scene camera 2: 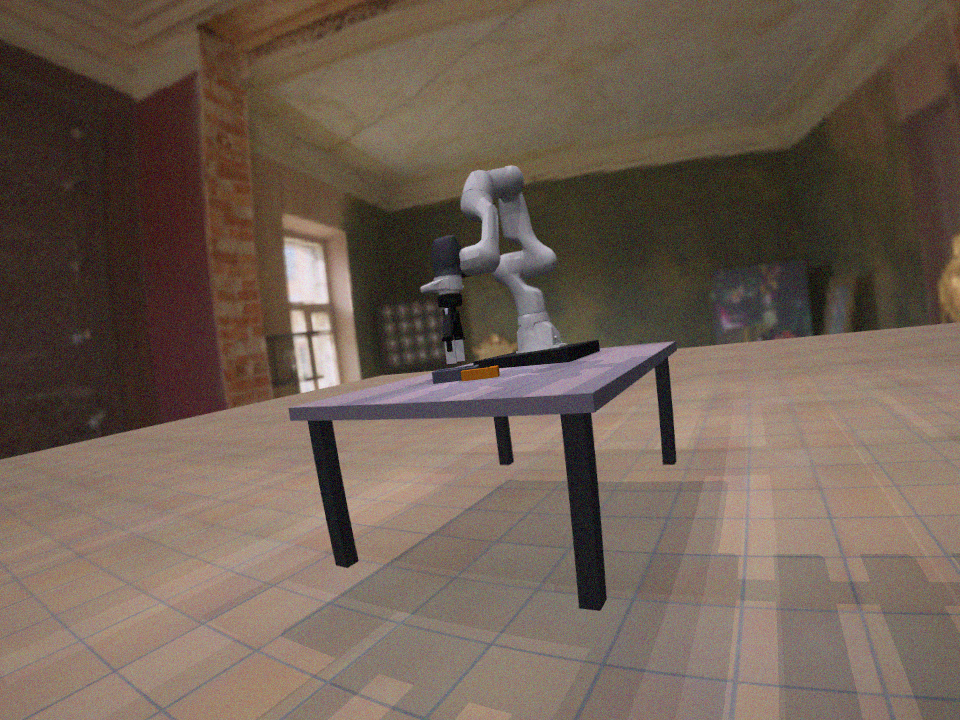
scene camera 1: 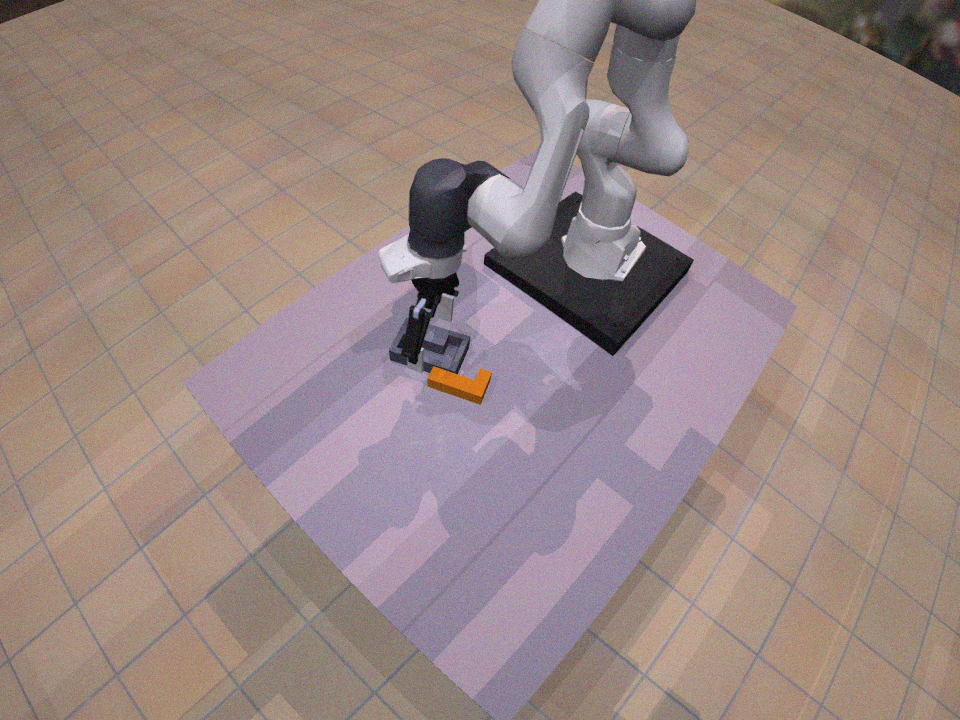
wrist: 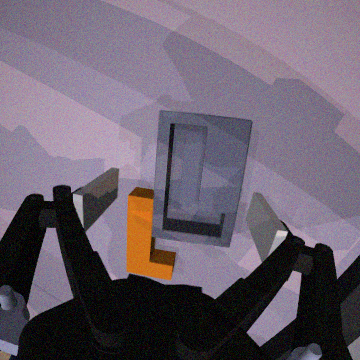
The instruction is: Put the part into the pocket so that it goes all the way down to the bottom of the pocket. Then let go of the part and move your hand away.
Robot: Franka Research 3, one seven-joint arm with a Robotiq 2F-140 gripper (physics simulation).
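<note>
The orange L-shaped part (scene camera 1: 457, 385) (scene camera 2: 480, 372) (wrist: 140, 235) lies flat on the table, outside the pocket. It is close beside the grey block with the pocket (scene camera 1: 462, 358) (scene camera 2: 445, 376) (wrist: 229, 165); whether they touch I cannot tell. In the wrist view the part's long leg is at the block's lower left and its short foot points right. The L-shaped pocket is empty. My gripper (scene camera 1: 431, 334) (scene camera 2: 454, 353) (wrist: 182, 194) is wide open and empty, pointing down above the block. In the wrist view both the part and the block's lower half show between the finger pads.
The arm stands on a black base plate (scene camera 1: 573, 298) (scene camera 2: 577, 353) behind the block, on the mauve table (scene camera 1: 535, 472) (scene camera 2: 442, 408). The table's near edges lie well in front of the part. Patchy shadows cross the table top.
</note>
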